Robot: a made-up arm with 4 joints.
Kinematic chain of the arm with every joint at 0, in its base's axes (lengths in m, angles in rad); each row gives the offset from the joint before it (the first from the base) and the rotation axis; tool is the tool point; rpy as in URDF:
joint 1: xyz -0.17 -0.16 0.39 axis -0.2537 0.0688 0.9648
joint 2: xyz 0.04 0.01 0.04 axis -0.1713 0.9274 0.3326
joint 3: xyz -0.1 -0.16 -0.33 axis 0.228 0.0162 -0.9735
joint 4: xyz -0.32 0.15 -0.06 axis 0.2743 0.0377 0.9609
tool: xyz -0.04 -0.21 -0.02 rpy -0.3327 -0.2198 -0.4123
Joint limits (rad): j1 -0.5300..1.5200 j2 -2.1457..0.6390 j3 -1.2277..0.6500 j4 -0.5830..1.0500
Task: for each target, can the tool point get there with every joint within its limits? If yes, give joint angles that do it. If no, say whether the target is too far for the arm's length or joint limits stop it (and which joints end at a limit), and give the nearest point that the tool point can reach.
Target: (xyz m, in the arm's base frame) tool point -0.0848 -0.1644 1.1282
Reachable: no: joint limits stop it (at a limit: joint 1, joint 2, joint 4) | nearest point 0.0832 -0.7109 0.6761 | short by 0.729 m
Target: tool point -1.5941 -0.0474 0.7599
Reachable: no: too far | nearest point -0.8402 -0.1693 0.3948 | short by 0.846 m
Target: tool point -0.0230 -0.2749 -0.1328
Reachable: yes | joints -0.1149 -0.8963 -0.3001 0.8810
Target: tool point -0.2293 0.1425 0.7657
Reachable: no: joint limits stop it (at a limit: joint 2, joint 3, joint 4) | nearest point -0.0630 0.3633 0.2729 | short by 0.565 m
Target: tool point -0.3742 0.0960 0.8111
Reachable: no: joint limits stop it (at a limit: joint 1, joint 2, joint 3, joint 4) | nearest point -0.6721 0.1028 0.3981 | short by 0.509 m
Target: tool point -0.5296 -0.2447 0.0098
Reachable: yes | joints -0.2338 0.1106 0.0956 0.6333
